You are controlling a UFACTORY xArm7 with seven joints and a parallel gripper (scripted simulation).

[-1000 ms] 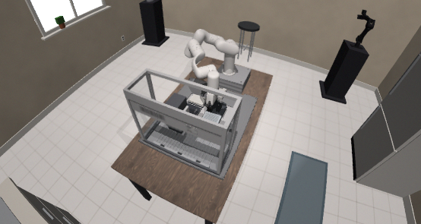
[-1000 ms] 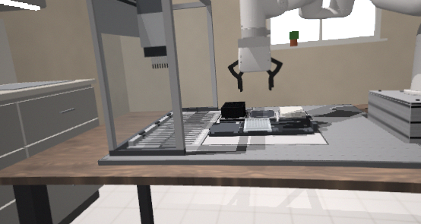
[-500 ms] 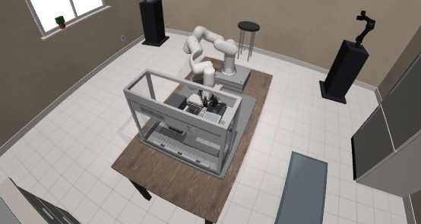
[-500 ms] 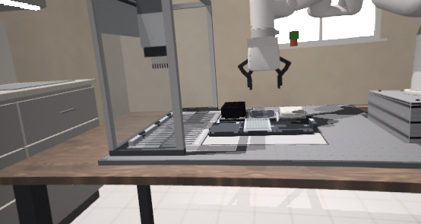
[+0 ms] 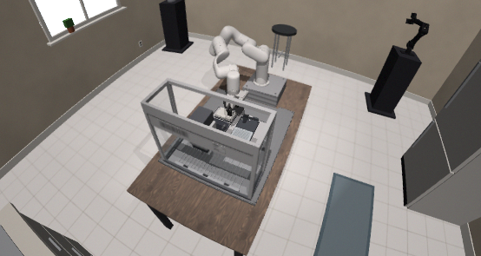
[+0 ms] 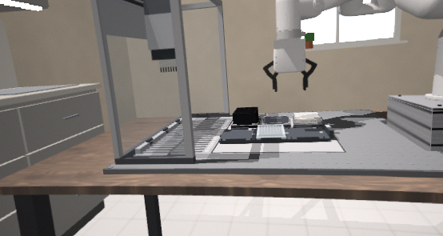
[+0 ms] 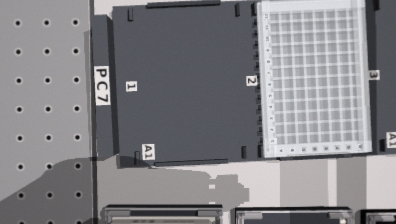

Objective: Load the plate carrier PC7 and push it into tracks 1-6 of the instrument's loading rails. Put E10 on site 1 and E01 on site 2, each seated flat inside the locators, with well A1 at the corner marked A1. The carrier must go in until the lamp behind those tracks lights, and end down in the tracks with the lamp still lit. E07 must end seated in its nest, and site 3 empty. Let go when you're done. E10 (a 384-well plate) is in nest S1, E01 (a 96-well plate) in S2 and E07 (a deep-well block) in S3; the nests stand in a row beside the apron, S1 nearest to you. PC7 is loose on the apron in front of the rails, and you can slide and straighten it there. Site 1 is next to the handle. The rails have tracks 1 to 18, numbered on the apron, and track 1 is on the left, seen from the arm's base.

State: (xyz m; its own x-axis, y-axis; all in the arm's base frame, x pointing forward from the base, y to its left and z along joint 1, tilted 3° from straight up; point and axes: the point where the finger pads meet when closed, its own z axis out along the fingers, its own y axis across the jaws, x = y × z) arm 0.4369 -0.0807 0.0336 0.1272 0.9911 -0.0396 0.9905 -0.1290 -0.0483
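The nest S1 is 70 mm behind my hand, 80 mm to the right of it and 130 mm below it. Round my hand: A1 tag: 90 mm ahead, 30 mm to the right, 130 mm below; then dark plate carrier PC7: 70 mm ahead, 90 mm to the left, 120 mm below; then pale apron: 60 mm ahead, 30 mm to the left, 140 mm below.
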